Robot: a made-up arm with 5 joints.
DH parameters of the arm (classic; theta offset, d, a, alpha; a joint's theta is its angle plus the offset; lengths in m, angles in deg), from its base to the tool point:
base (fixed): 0 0.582 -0.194 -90
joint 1: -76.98 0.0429 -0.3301 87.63
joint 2: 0 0.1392 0.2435 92.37
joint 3: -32.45 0.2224 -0.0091 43
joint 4: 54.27 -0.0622 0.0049 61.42
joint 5: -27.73 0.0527 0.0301 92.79
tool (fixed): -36.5 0.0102 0 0
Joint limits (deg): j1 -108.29..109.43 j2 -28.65..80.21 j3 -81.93..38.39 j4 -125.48..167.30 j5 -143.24..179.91
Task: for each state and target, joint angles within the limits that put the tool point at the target. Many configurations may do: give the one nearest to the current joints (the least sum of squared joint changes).
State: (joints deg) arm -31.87 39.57 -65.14 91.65 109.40
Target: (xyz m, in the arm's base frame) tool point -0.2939 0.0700 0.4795
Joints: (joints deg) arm -73.57 43.94 -57.86 97.56 111.07
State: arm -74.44 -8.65 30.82 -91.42 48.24
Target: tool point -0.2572 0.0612 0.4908
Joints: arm -58.16 35.55 1.45 -55.03 59.26
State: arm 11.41 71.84 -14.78 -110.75 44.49
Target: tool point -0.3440 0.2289 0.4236
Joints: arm -18.13 80.21 -10.56 -125.48 7.70
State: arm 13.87 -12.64 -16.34 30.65 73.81
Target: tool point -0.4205 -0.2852 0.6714
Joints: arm 53.77 -26.07 1.89 45.33 70.38
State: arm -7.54 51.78 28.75 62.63 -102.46
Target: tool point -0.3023 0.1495 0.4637
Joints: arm -59.62 49.11 36.20 52.75 -104.85
